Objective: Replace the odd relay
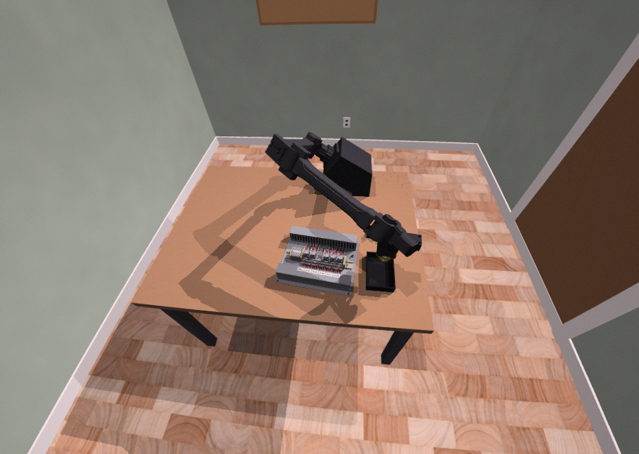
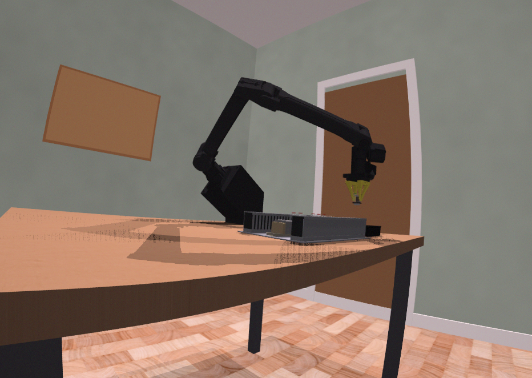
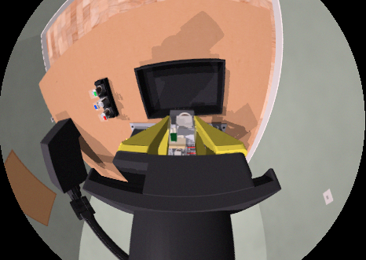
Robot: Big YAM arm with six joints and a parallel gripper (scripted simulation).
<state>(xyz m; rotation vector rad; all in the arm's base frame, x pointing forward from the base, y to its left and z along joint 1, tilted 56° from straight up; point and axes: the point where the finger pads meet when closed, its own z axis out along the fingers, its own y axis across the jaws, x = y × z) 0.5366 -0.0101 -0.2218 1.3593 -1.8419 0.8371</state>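
The black tray lies 12 cm below my hand. Also, from my hand: grey relay panel: 25 cm to the right, 13 cm below, 7 cm behind.
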